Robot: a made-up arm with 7 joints. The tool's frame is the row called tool.
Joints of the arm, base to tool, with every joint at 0 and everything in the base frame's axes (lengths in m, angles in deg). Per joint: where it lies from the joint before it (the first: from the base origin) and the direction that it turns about. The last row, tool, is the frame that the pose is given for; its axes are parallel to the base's.
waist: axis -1 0 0 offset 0 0 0.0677
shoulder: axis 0 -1 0 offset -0.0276 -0.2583 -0.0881
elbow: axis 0 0 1 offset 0.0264 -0.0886 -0.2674
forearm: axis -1 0 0 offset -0.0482 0.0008 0.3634
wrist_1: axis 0 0 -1 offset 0.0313 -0.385 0.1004
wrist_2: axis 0 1 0 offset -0.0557 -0.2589 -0.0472
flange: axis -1 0 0 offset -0.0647 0.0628 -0.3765
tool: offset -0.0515 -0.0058 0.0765
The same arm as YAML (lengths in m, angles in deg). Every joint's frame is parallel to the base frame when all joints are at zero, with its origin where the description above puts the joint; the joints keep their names.
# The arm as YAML. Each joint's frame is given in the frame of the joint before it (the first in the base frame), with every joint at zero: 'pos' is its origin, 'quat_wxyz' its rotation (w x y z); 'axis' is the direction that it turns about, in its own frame. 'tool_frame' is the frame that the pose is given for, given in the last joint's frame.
length_unit: m
angle_unit: deg
joints:
  - joint: waist
    pos: [0.0, 0.0, 0.0677]
    quat_wxyz: [1.0, 0.0, 0.0, 0.0]
    axis: "-x"
  - joint: shoulder
    pos: [-0.0276, -0.2583, -0.0881]
    quat_wxyz: [1.0, 0.0, 0.0, 0.0]
    axis: "-y"
  - joint: elbow
    pos: [0.0264, -0.0886, -0.2674]
    quat_wxyz: [1.0, 0.0, 0.0, 0.0]
    axis: "+z"
  - joint: forearm
    pos: [-0.0482, 0.0008, 0.3634]
    quat_wxyz: [1.0, 0.0, 0.0, 0.0]
    axis: "-x"
  - joint: wrist_1
    pos: [0.0313, -0.385, 0.1004]
    quat_wxyz: [1.0, 0.0, 0.0, 0.0]
    axis: "-z"
  - joint: wrist_2
    pos: [-0.0557, -0.2589, -0.0472]
    quat_wxyz: [1.0, 0.0, 0.0, 0.0]
    axis: "+y"
  - joint: flange
    pos: [-0.0647, 0.0628, -0.3765]
    quat_wxyz: [1.0, 0.0, 0.0, 0.0]
    axis: "-x"
tool_frame:
  pos: [-0.0515, -0.0058, 0.0765]
  quat_wxyz: [1.0, 0.0, 0.0, 0.0]

